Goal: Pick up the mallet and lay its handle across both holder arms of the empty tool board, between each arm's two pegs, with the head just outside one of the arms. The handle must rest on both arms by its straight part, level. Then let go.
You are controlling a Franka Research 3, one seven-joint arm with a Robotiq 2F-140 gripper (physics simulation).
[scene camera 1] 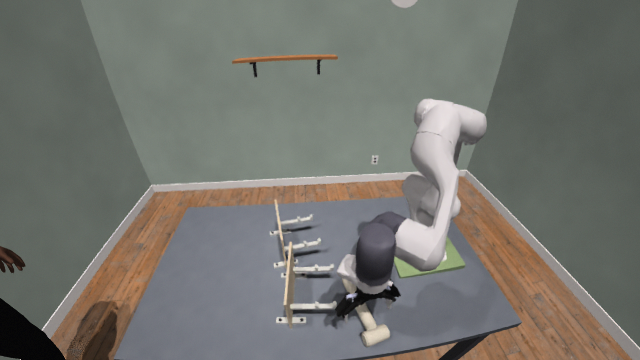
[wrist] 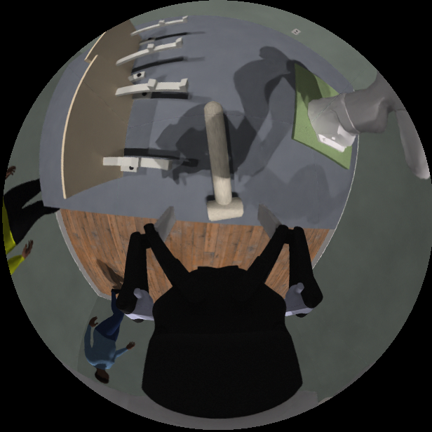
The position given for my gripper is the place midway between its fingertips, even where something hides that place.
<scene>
In view: my gripper [scene camera 1: 367, 312], a pale wooden mallet [wrist: 224, 206] and a tool board [scene camera 1: 290, 276].
My gripper is seen too in the wrist view [wrist: 216, 212].
</scene>
